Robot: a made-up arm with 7 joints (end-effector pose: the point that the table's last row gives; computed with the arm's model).
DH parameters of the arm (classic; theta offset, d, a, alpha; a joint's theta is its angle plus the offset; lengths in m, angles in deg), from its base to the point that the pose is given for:
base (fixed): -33.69 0 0.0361 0
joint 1: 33.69 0.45 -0.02 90
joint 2: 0 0.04 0.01 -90
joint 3: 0 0.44 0.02 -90
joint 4: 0 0.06 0 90
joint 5: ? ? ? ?
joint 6: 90 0.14 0.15 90
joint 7: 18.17 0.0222 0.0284 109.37
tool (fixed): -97.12 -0.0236 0 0
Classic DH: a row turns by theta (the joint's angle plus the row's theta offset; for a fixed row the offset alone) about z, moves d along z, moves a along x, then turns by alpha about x.
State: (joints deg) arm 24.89 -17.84 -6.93 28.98 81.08 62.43 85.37
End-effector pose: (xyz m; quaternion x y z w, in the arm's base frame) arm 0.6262 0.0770 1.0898 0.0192 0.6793 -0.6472 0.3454
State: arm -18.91 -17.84 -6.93 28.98 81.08 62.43 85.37
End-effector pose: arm 0.5275 -0.3627 1.0898 0.2712 0.6231 -0.7293 0.0790
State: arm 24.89 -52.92 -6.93 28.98 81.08 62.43 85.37
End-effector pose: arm 0.8606 0.1857 0.6278 -0.2025 0.6601 -0.7085 0.1460
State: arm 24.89 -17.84 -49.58 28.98 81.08 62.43 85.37
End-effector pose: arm 0.5614 -0.1911 1.1450 0.2485 0.5446 -0.7902 0.1315
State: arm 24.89 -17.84 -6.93 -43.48 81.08 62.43 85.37
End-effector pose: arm 0.1192 -0.0801 1.3592 0.4276 0.4747 -0.3779 0.6701
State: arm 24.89 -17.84 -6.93 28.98 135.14 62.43 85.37
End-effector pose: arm 0.6068 0.2506 1.0451 -0.1616 0.8516 -0.2603 0.4253
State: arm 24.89 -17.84 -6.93 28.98 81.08 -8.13 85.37
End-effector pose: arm 0.6197 0.2216 1.0915 -0.3886 0.2926 -0.6605 0.5719
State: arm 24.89 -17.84 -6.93 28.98 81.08 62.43 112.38
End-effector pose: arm 0.6120 0.0816 1.0975 -0.1271 0.7941 -0.5081 0.3084
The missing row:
joint 5: 0 0.4 -0.02 90
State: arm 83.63 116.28 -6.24 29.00 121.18 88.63 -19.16
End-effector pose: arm 0.0487 -0.8752 0.5385 0.6390 0.7252 0.2469 0.0694
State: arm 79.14 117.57 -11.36 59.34 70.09 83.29 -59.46
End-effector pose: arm 0.1817 -0.8184 0.5243 -0.7553 -0.4013 0.3969 0.3330
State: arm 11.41 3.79 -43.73 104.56 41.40 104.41 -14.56
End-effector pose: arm 0.2395 -0.4461 0.8428 -0.0309 0.3911 0.8630 0.3184
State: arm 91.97 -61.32 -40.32 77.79 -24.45 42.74 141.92
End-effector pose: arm 0.3796 0.7330 0.4494 0.1715 0.2414 0.9535 0.0560
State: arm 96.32 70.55 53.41 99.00 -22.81 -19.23 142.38
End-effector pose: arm -0.2688 -0.2964 0.9292 -0.0009 0.0783 -0.9057 0.4167
